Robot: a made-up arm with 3 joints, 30 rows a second.
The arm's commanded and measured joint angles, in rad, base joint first. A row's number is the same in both.
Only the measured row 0 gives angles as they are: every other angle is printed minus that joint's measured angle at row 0.
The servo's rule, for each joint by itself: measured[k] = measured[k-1] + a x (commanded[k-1-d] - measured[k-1]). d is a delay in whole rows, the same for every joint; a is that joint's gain. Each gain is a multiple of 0.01, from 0.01 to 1. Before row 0 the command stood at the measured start. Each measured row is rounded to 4 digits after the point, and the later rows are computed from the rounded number. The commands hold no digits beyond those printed.
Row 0, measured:
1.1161, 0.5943, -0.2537
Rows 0 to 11, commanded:
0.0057, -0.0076, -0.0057
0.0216, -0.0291, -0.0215
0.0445, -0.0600, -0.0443
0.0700, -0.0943, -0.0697
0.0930, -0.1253, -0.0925
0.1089, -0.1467, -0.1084
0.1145, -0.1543, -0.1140
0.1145, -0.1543, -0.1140
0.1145, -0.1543, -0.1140
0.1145, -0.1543, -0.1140
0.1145, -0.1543, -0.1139
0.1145, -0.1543, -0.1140
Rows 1 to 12, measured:
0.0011, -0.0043, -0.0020
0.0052, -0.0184, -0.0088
0.0131, -0.0421, -0.0212
0.0245, -0.0719, -0.0382
0.0382, -0.1023, -0.0572
0.0523, -0.1276, -0.0751
0.0647, -0.1428, -0.0887
0.0747, -0.1494, -0.0976
0.0827, -0.1522, -0.1033
0.0891, -0.1534, -0.1070
0.0942, -0.1539, -0.1094
0.0983, -0.1541, -0.1110
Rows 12 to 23, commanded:
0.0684, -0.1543, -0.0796
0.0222, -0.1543, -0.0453
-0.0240, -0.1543, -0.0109
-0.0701, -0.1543, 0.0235
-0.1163, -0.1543, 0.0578
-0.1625, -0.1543, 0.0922
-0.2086, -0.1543, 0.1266
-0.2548, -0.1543, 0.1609
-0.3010, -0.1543, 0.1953
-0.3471, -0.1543, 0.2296
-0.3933, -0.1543, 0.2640
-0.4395, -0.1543, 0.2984
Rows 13 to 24, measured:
0.0923, -0.1542, -0.1000
0.0783, -0.1543, -0.0809
0.0578, -0.1543, -0.0564
0.0322, -0.1543, -0.0284
0.0025, -0.1543, 0.0018
-0.0305, -0.1543, 0.0334
-0.0661, -0.1543, 0.0660
-0.1038, -0.1543, 0.0992
-0.1432, -0.1543, 0.1328
-0.1840, -0.1543, 0.1667
-0.2259, -0.1543, 0.2008
-0.2686, -0.1543, 0.2350

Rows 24 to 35, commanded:
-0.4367, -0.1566, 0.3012
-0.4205, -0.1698, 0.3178
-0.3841, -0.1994, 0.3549
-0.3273, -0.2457, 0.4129
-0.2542, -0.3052, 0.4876
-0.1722, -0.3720, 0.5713
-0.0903, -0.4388, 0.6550
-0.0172, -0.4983, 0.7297
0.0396, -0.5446, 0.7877
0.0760, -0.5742, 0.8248
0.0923, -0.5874, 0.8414
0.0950, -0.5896, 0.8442
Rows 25 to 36, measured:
-0.3022, -0.1556, 0.2582
-0.3259, -0.1637, 0.2791
-0.3375, -0.1840, 0.3056
-0.3355, -0.2192, 0.3432
-0.3192, -0.2682, 0.3937
-0.2898, -0.3274, 0.4559
-0.2499, -0.3909, 0.5256
-0.2034, -0.4521, 0.5970
-0.1548, -0.5048, 0.6637
-0.1086, -0.5444, 0.7201
-0.0684, -0.5689, 0.7626
-0.0357, -0.5807, 0.7912

